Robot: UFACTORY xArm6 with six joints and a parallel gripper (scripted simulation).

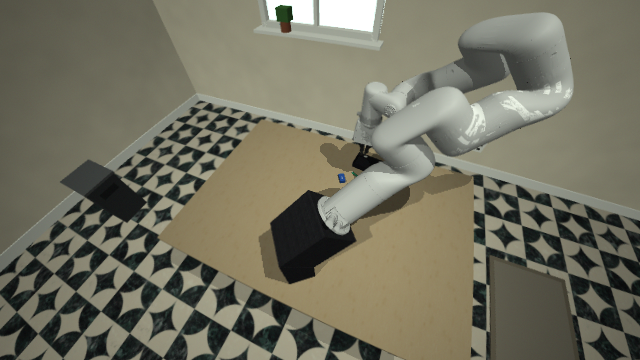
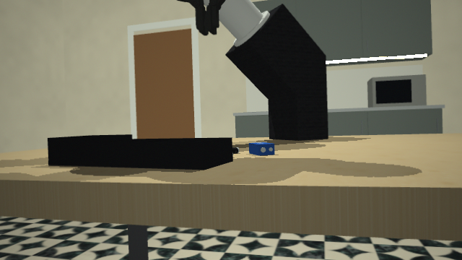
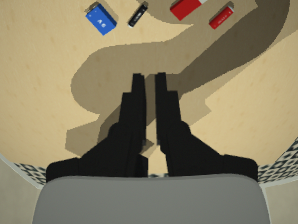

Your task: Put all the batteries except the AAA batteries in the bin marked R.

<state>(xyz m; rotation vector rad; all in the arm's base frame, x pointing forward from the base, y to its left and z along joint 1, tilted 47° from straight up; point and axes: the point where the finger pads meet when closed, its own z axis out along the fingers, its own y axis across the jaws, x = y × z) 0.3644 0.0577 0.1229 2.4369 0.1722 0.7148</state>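
Right now my hand is 10 cm short of the black bin, 8 cm to the left of it and 20 cm above it. Also, from my hand: black battery 2 cm behind, 2 cm to the left, 21 cm below; red thing 1 cm ahead, 7 cm to the right, 21 cm below; green cylinder battery 3 cm ahead, 2 cm to the left, 21 cm below.
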